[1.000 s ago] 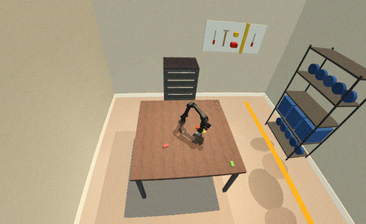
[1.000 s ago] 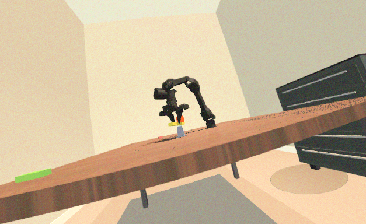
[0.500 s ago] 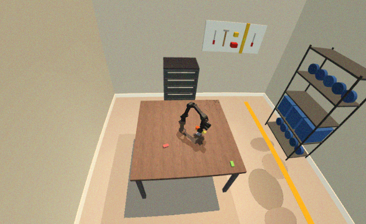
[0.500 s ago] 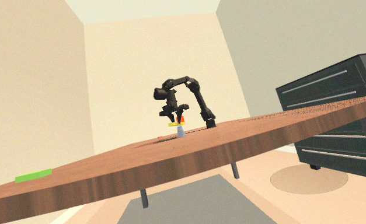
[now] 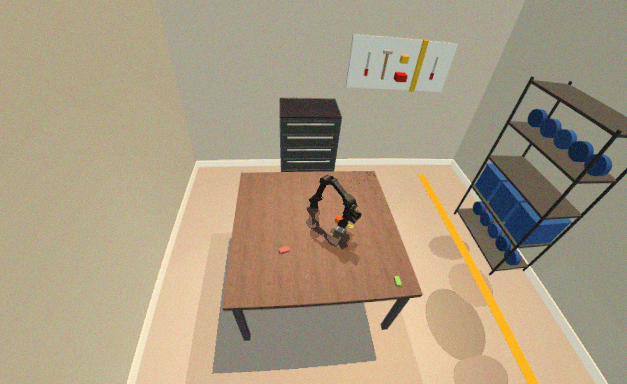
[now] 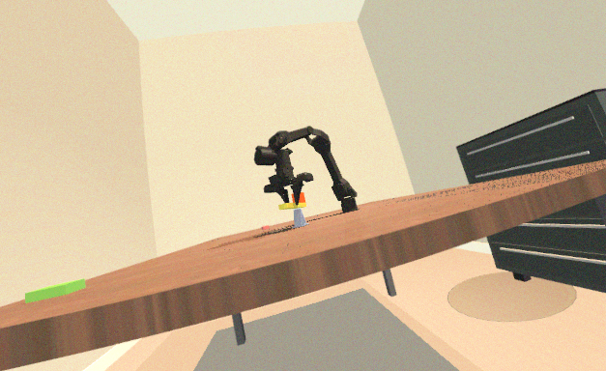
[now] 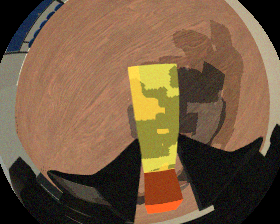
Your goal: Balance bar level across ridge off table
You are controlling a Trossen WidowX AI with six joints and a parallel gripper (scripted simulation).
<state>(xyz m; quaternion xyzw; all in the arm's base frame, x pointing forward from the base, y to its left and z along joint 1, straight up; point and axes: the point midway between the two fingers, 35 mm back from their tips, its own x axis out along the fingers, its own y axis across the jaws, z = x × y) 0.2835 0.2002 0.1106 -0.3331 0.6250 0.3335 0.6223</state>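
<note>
The flat yellow bar is 2 cm behind my gripper tip, 3 cm to the right of it and 1 cm above it. The rest, counted from my gripper tip: green block (46 cm ahead, 30 cm to the left, 7 cm below); red block (15 cm ahead, 46 cm to the right, 7 cm below).
</note>
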